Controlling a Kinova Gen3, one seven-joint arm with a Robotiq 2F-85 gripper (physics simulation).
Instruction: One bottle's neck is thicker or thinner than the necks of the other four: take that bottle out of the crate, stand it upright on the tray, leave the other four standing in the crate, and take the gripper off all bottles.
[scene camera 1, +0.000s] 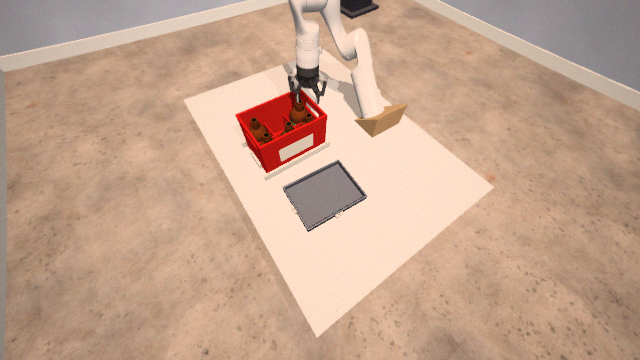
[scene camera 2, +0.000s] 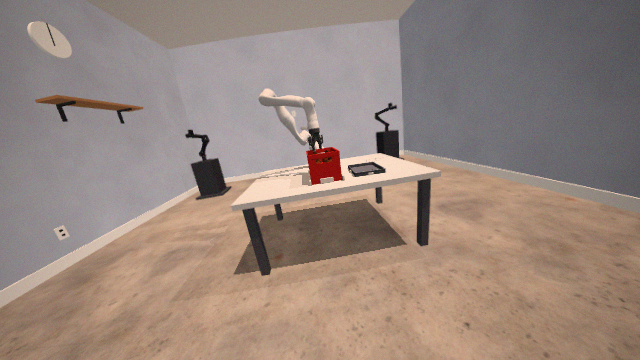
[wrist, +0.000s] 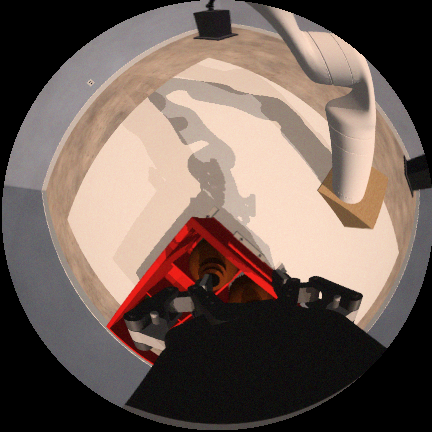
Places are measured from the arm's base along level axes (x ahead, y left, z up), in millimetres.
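Pixels of known places: gripper, fingertip midpoint: (scene camera 1: 307, 102) (scene camera 2: 317, 150) (wrist: 242, 280); arm's base at its link origin: (scene camera 1: 372, 114) (wrist: 348, 186).
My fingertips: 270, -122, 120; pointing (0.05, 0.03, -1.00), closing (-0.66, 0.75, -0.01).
Note:
For each thing: its top centre in the pictures, then the offset to it from my fingertips, as dx, dy, dz. "spot": a spot on its surface instead. Level surfaces: height alone.
- red crate at its top centre: (wrist: 182, 340) (scene camera 1: 281, 114) (scene camera 2: 320, 150) +120, +4, +10
- grey tray at a spot on its surface: (scene camera 1: 325, 195) (scene camera 2: 366, 169) spot: +142, +291, -160
- pale table at its surface level: dz -165
Five brown bottles stand in the red crate (scene camera 1: 270, 157) (scene camera 2: 325, 170) (wrist: 150, 280). One bottle (scene camera 1: 299, 114) (wrist: 202, 255) is at the back right and another bottle (scene camera 1: 309, 118) (wrist: 247, 291) is at the front right. A bottle (scene camera 1: 257, 129) is at the back left, a bottle (scene camera 1: 266, 136) at the front left, and a bottle (scene camera 1: 288, 127) at the front middle. I cannot tell which neck differs. My gripper (scene camera 1: 308, 101) (scene camera 2: 316, 149) (wrist: 242, 280) is open over the crate's right end, one finger overlapping the back-right bottle's mouth in the wrist view. The grey tray (scene camera 1: 325, 195) (scene camera 2: 366, 169) holds no bottle.
The crate and tray are on the pale table (scene camera 1: 400, 215) (scene camera 2: 285, 191) (wrist: 290, 200), with the tray in front of the crate. The arm rises from a tan wedge-shaped base (scene camera 1: 384, 122) (wrist: 355, 215) to the right of the crate. Low pale strips (scene camera 1: 297, 161) border the crate's foot.

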